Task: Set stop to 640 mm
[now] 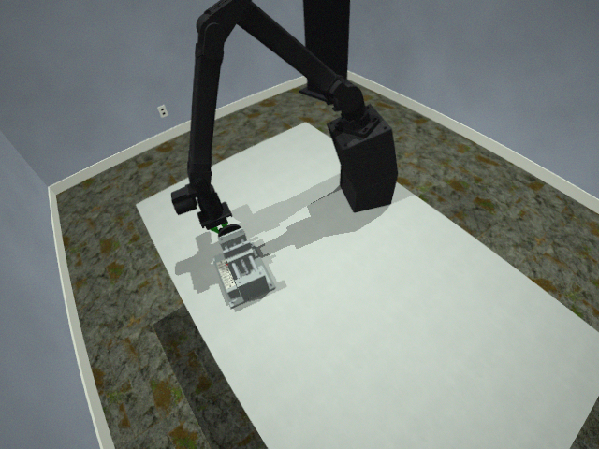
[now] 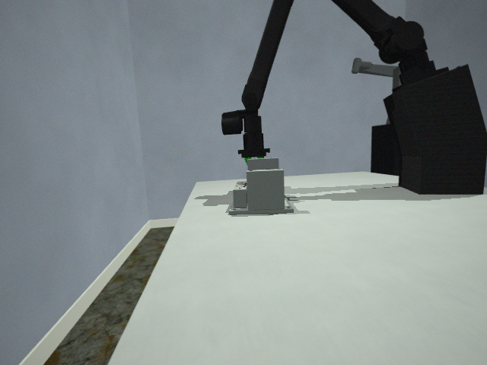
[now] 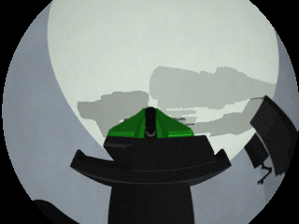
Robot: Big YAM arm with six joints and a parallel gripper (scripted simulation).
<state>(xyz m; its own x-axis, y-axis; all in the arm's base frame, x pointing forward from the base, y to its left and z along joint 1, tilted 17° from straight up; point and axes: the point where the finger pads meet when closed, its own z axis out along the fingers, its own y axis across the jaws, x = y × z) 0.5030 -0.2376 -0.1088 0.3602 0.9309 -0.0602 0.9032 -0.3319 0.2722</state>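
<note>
My gripper is now 3 cm to the right of the handwheel.
</note>
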